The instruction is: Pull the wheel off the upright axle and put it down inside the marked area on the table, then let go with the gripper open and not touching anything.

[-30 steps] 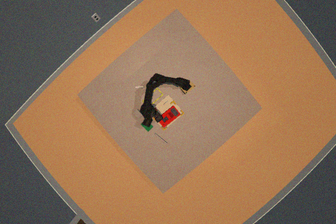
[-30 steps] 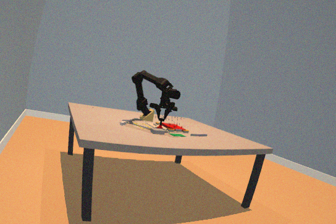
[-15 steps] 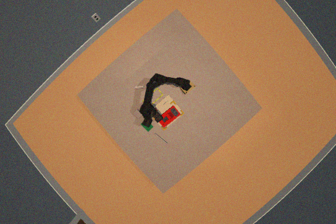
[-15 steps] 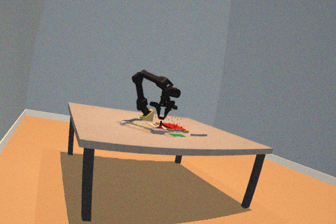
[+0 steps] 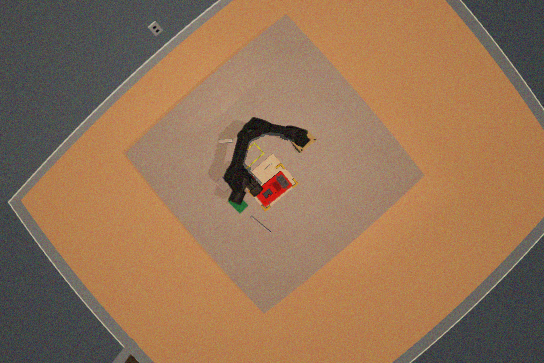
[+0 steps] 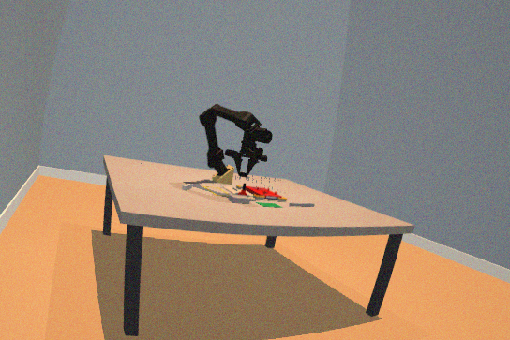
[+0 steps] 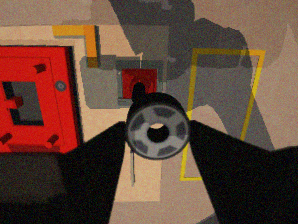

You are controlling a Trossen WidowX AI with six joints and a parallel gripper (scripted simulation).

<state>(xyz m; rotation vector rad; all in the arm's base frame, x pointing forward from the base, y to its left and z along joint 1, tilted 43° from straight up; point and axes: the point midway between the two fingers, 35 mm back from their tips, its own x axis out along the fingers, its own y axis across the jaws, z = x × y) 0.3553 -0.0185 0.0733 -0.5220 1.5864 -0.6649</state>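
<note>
Right now the axle is 10 mm to the left of my gripper tip and 60 mm below it. Also, from my gripper tip: thin dark rod (150 mm ahead, 240 mm to the left, 90 mm below); green tile (160 mm ahead, 60 mm to the left, 100 mm below); wheel (right at my gripper tip).
</note>
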